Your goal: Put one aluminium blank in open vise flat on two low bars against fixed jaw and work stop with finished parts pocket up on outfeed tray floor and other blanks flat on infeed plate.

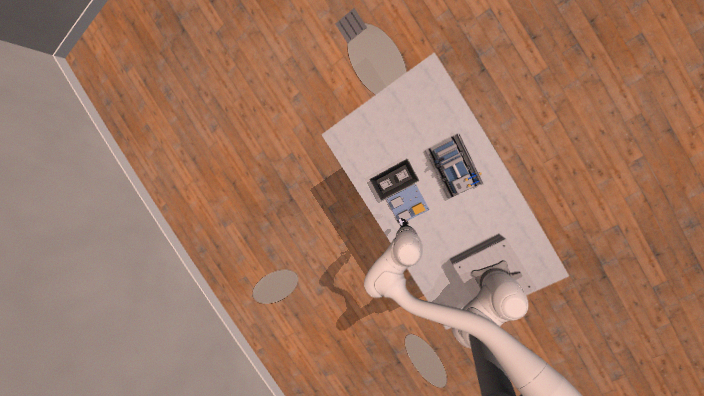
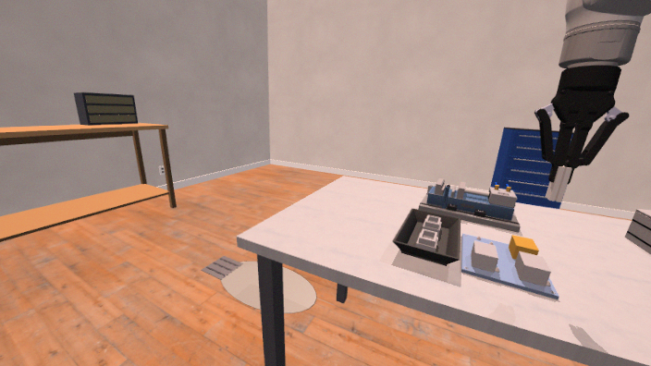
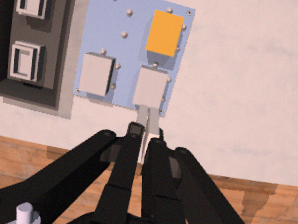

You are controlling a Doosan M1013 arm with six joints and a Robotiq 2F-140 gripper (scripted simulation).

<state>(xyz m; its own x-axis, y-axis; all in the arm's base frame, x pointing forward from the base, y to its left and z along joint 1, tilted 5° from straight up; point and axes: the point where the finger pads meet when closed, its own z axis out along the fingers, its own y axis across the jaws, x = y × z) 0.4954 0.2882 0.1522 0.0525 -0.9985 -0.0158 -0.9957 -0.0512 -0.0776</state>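
My gripper is now 210 mm above the infeed plate, 50 mm short of it and 40 mm to the left of it. The rest, counted from my hand: brass blank: 190 mm below, 90 mm to the right; then dark work stop rod: 300 mm to the right, 210 mm ahead, 120 mm below; then piston rod: 350 mm to the right, 130 mm below, 120 mm ahead.
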